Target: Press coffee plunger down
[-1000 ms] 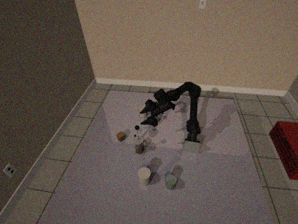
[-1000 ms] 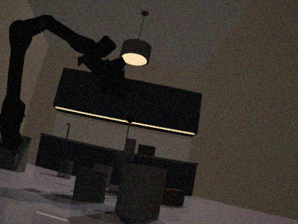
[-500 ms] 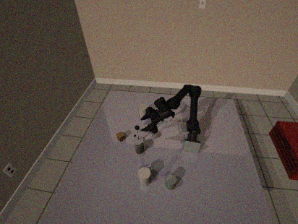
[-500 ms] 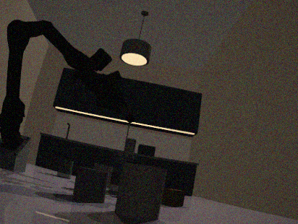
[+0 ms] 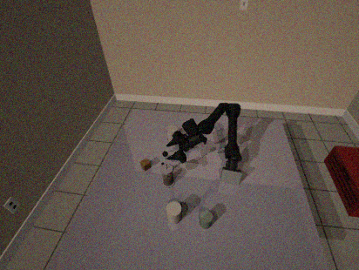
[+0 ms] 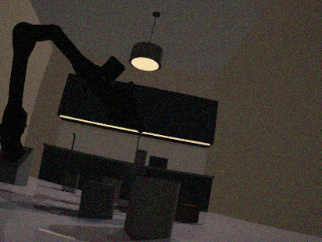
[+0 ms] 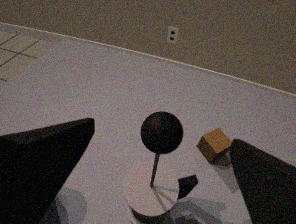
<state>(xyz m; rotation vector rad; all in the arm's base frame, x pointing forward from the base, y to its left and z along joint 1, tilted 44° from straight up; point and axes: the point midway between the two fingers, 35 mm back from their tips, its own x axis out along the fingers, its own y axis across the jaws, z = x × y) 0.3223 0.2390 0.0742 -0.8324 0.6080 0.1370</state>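
My gripper tip is 150 mm above the coffee press, 20 mm short of it and 10 mm to the left of it. The rest, counted from my gripper tip: greenish cup (270 mm behind, 240 mm below, 200 mm to the left).
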